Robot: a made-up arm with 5 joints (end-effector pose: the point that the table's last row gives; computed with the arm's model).
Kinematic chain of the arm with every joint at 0, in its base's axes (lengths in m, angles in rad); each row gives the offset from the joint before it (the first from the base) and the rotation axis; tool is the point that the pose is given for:
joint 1: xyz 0 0 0.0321 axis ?
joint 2: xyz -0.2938 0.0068 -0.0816 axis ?
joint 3: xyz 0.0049 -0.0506 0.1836 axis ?
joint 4: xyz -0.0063 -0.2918 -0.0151 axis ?
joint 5: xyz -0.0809 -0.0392 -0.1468 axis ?
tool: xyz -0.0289 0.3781 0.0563
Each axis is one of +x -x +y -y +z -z.
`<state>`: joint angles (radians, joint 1 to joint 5).
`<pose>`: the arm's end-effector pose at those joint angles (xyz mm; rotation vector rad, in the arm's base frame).
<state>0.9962 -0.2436 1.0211 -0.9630 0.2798</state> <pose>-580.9 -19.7 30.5 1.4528 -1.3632 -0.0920</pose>
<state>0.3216 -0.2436 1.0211 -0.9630 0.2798</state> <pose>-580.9 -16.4 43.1 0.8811 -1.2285 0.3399</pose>
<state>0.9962 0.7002 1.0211 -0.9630 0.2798</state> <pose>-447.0 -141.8 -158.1 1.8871 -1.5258 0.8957</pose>
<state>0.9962 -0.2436 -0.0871 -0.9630 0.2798</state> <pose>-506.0 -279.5 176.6 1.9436 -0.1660 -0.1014</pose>
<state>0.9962 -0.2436 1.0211 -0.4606 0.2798</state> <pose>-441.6 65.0 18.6 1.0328 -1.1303 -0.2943</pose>
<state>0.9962 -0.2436 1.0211 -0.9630 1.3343</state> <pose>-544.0 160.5 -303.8 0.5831 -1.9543 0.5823</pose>
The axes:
joint 1: +x
joint 2: +z
joint 3: -y
joint 4: -x
joint 5: +z

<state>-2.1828 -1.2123 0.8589 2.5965 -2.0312</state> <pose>-492.4 406.1 -93.0 -0.0345 0.8531 -0.6230</pose>
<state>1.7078 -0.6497 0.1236 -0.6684 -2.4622</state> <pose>-448.5 229.1 -487.4 -0.5377 -2.4403 1.2885</pose>
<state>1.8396 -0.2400 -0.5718 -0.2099 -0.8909</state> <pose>-190.7 81.0 -79.4 1.5450 1.4848 -0.2151</pose>
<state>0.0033 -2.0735 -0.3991 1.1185 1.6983</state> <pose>-517.7 583.4 360.0 0.6825 0.9369 -0.1078</pose>
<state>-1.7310 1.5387 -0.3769 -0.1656 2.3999</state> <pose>354.9 129.1 383.0 -1.1000 -2.2760 -1.4173</pose>
